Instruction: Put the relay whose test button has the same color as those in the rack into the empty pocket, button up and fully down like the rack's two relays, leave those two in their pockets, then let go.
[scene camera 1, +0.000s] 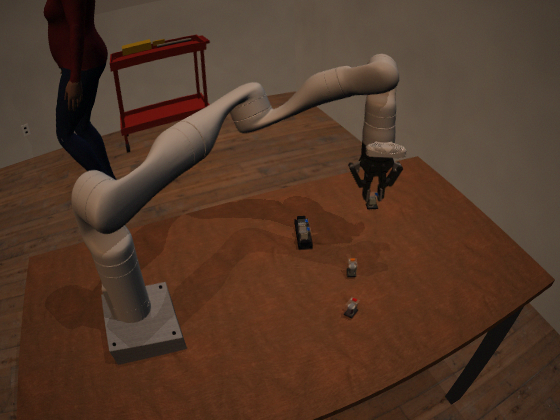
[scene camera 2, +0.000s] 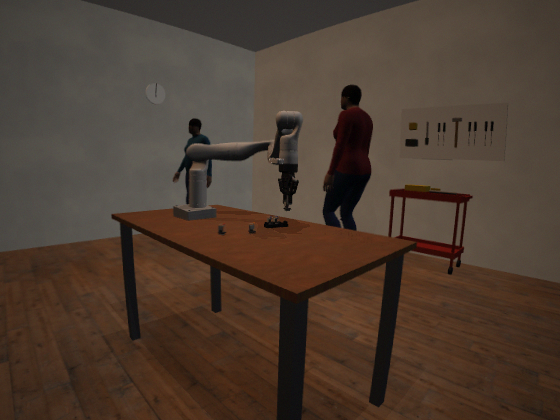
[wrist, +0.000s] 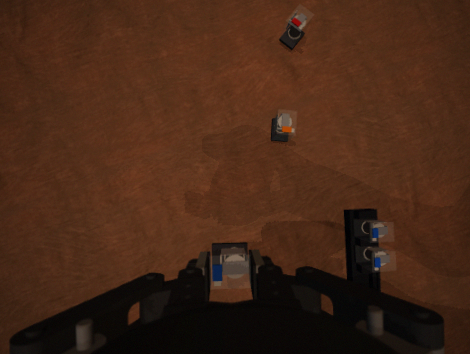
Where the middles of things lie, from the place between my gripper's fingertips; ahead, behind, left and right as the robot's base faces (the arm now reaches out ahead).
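Labels:
My hand: 11 cm above the black rack (wrist: 355, 273), 15 cm past it, 7 cm to the right of it. Orange-button relay (wrist: 283, 128): 10 cm below my hand, 9 cm behind, 11 cm to the right. Blue-button relay (wrist: 229, 263): right at my hand.

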